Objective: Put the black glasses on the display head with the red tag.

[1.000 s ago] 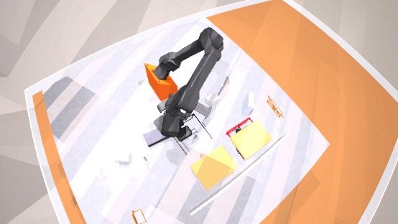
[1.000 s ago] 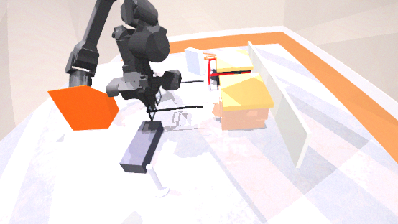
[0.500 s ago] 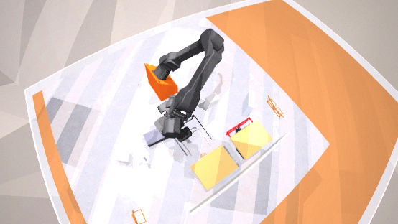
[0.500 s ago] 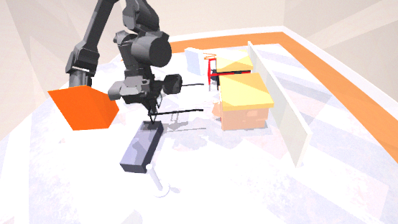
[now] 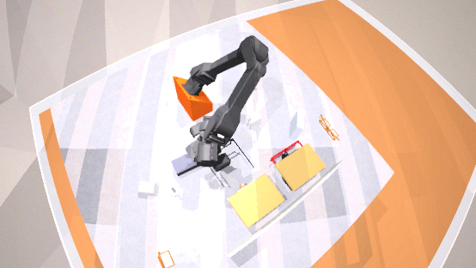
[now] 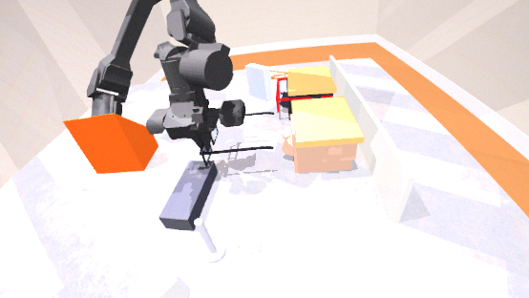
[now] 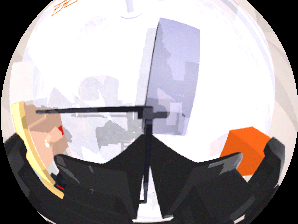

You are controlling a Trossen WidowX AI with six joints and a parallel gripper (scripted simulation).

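Now: gripper tip 60 mm to the left of the dark grey box, 50 mm above it and 40 mm past it. Round my gripper tip: display head: 240 mm to the left, 230 mm ahead, 10 mm below; pale see-through panel: 350 mm ahead, 120 mm to the left, 10 mm below; white post: 190 mm to the right, 40 mm below, 20 mm ahead.
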